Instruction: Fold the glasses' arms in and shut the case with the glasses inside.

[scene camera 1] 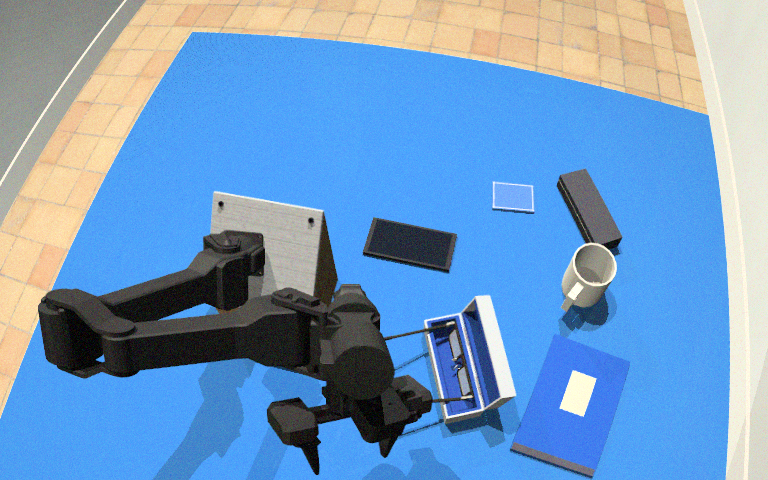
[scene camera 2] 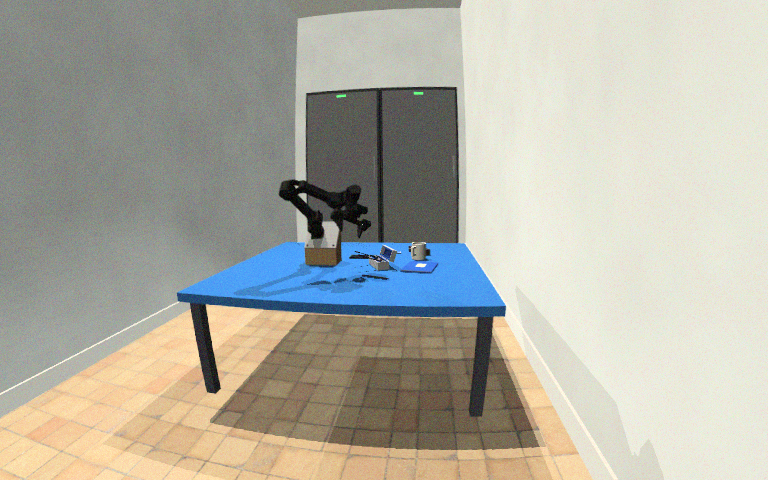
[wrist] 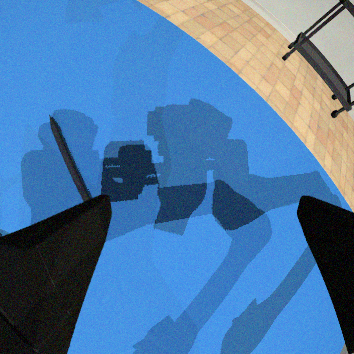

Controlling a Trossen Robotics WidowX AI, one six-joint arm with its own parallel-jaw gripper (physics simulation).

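Places are measured from the arm's base along level axes (x ahead, y left, z up), in centimetres.
Pixels of known places: gripper, fingertip midpoint: point(scene camera 1: 350, 465) point(scene camera 2: 350, 234) point(wrist: 209, 205); arm's base, link origin: point(scene camera 1: 243, 252) point(scene camera 2: 317, 233).
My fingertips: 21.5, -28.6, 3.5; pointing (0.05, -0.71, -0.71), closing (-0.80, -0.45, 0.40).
For each thing: its top centre in the pictures, then the offset to it from my fingertips, as dx, dy, dz. "spot": a spot on its surface instead.
- glasses, surface spot: point(scene camera 1: 464, 382) spot: +13.3, +17.9, -16.8
- blue notebook, top centre: point(scene camera 1: 574, 404) point(scene camera 2: 420, 266) +32.0, +16.3, -18.3
- mug, surface spot: point(scene camera 1: 586, 280) spot: +33.2, +38.9, -18.3
- dark box, top centre: point(scene camera 1: 591, 205) +33.7, +53.0, -15.6
- small blue square, surface spot: point(scene camera 1: 513, 196) spot: +19.0, +54.6, -18.5
- phone, top centre: point(scene camera 1: 410, 242) +1.5, +42.1, -18.3
- thin dark stick, top centre: point(wrist: 66, 157) point(scene camera 2: 375, 275) +11.2, -2.7, -18.1
The case point(scene camera 1: 445, 362) point(scene camera 2: 379, 264) stands open, its white lid point(scene camera 1: 498, 350) point(scene camera 2: 388, 253) raised on the far side from the arm. The glasses point(scene camera 1: 464, 382) sit in its blue interior, lenses along the hinge side. Both glasses' arms are unfolded and stick out over the case's side toward the robot: one temple point(scene camera 1: 410, 333) at the upper end, the other temple point(scene camera 1: 444, 400) at the lower end. Their outer ends are partly hidden behind the wrist. My gripper point(scene camera 1: 351, 464) point(wrist: 209, 205) is open and empty, above the table to the lower left of the case. Case and glasses do not show in the wrist view.
A blue notebook point(scene camera 1: 594, 424) point(scene camera 2: 427, 270) and a mug point(scene camera 1: 586, 280) point(scene camera 2: 419, 251) are right of the case. A dark box point(scene camera 1: 590, 206), small blue square point(scene camera 1: 513, 196) and phone point(scene camera 1: 410, 244) lie farther up. A thin dark stick point(scene camera 2: 374, 277) point(wrist: 70, 157) lies near the gripper.
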